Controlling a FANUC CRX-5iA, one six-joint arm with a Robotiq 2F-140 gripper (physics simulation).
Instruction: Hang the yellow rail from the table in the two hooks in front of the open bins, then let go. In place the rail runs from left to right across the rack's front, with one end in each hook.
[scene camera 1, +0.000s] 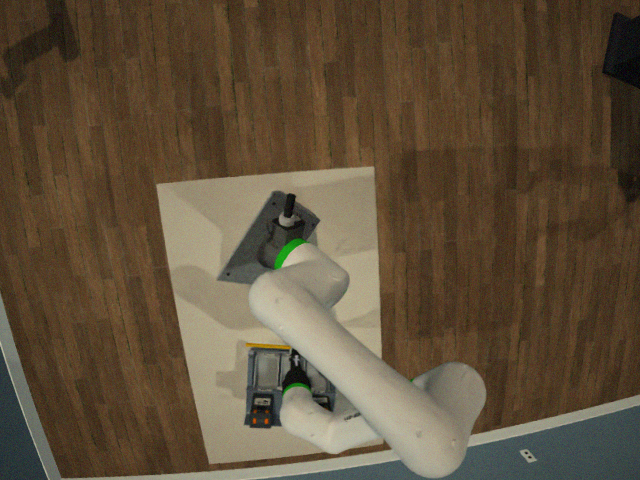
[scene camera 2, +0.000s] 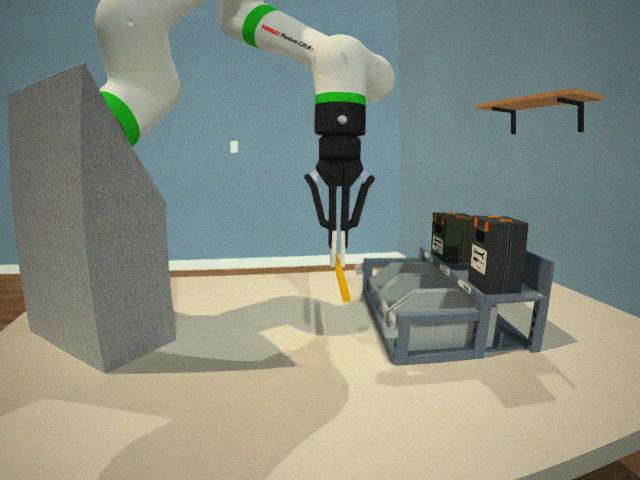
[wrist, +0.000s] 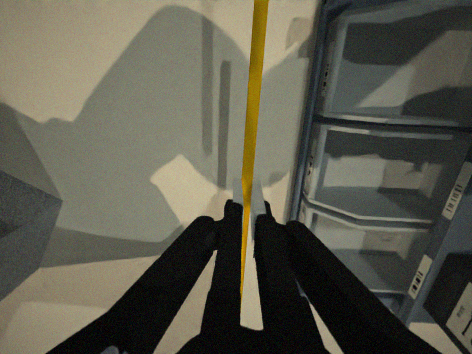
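Pixels of known places: gripper, fingertip midpoint: (scene camera 2: 337, 265) (wrist: 245, 191); arm's base, link origin: (scene camera 1: 277, 244) (scene camera 2: 82, 149).
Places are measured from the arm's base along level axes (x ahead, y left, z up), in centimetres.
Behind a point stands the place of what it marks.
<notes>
The yellow rail (scene camera 1: 267, 345) @[z -22.4, x 45.1, y 3.0 cm] (scene camera 2: 342, 284) @[z -22.2, x 45.7, y -0.1 cm] (wrist: 254, 95) @[z -22.1, x 43.5, y 22.3 cm] is held up above the table, roughly level and about parallel to the rack's front. My gripper (scene camera 2: 338, 256) @[z -22.7, x 44.4, y 13.4 cm] (wrist: 245, 191) @[z -22.7, x 44.4, y 13.4 cm] points down and is shut on the rail, which sticks out from between its light fingertips. Rail and fingers are in front of the blue-grey rack (scene camera 1: 250, 372) @[z -25.9, x 60.7, y -1.8 cm] (scene camera 2: 439, 316) @[z -26.3, x 60.7, y -3.0 cm], apart from it in the scene camera 2 view. The near hook (scene camera 2: 391, 333) @[z -28.5, x 53.3, y -4.3 cm] and the far hook (scene camera 2: 359, 269) @[z -28.6, x 48.9, y 33.8 cm] stick out from the rack's front corners. The arm hides the rail's right part in the scene camera 1 view.
Open clear bins (scene camera 2: 444, 333) (wrist: 370, 172) stand in the rack's front. Two dark boxes with orange marks (scene camera 2: 498, 253) @[z -17.2, x 70.9, y 1.2 cm] (scene camera 2: 451, 237) @[z -18.7, x 68.0, y 23.4 cm] stand on its raised rear level. A grey pedestal (scene camera 2: 51, 206) @[z -9.0, x 0.9, y -10.4 cm] (wrist: 25, 215) @[z -28.8, x 15.5, y 1.7 cm] stands opposite the rack. A wooden wall shelf (scene camera 2: 537, 99) hangs behind.
</notes>
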